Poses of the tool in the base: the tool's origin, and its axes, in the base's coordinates. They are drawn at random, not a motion.
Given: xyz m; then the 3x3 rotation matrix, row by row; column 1 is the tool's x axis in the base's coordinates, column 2 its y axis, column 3 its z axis. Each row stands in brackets.
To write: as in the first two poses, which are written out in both.
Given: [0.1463, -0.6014, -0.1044], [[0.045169, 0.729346, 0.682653], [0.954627, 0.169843, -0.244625], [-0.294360, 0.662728, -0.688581]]
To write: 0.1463, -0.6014, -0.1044, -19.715, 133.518, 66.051
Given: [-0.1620, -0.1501, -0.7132], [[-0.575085, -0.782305, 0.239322], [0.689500, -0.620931, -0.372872], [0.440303, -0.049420, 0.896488]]
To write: -0.1620, -0.1501, -0.7132, -57.306, 26.300, -173.596
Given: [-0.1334, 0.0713, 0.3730], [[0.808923, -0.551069, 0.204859], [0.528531, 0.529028, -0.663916], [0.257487, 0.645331, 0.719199]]
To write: -0.1334, 0.0713, 0.3730, -72.852, 44.012, 111.752
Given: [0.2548, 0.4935, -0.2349], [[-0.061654, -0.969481, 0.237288], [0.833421, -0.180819, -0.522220], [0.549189, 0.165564, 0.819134]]
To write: 0.2548, 0.4935, -0.2349, -65.564, 35.002, 163.224
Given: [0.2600, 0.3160, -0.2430], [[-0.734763, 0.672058, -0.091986], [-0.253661, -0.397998, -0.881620], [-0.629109, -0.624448, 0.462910]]
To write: 0.2600, 0.3160, -0.2430, -95.957, 62.425, -44.787
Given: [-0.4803, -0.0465, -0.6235], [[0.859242, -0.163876, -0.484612], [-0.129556, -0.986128, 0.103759], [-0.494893, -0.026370, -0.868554]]
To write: -0.4803, -0.0465, -0.6235, 167.915, 150.291, -3.050
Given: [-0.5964, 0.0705, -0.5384], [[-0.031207, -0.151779, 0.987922], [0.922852, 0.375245, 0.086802], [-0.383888, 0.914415, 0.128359]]
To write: -0.5964, 0.0705, -0.5384, 5.021, 82.625, 67.226
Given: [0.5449, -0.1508, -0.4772], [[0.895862, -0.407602, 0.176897], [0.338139, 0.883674, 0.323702], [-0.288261, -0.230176, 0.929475]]
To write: 0.5449, -0.1508, -0.4772, 61.344, 21.647, -38.607
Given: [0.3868, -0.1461, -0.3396], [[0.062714, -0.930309, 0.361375], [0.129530, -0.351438, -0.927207], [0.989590, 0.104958, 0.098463]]
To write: 0.3868, -0.1461, -0.3396, -68.707, 84.349, 173.946
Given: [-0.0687, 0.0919, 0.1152], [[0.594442, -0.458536, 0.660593], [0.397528, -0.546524, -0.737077], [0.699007, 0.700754, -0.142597]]
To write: -0.0687, 0.0919, 0.1152, -48.132, 98.198, 134.928
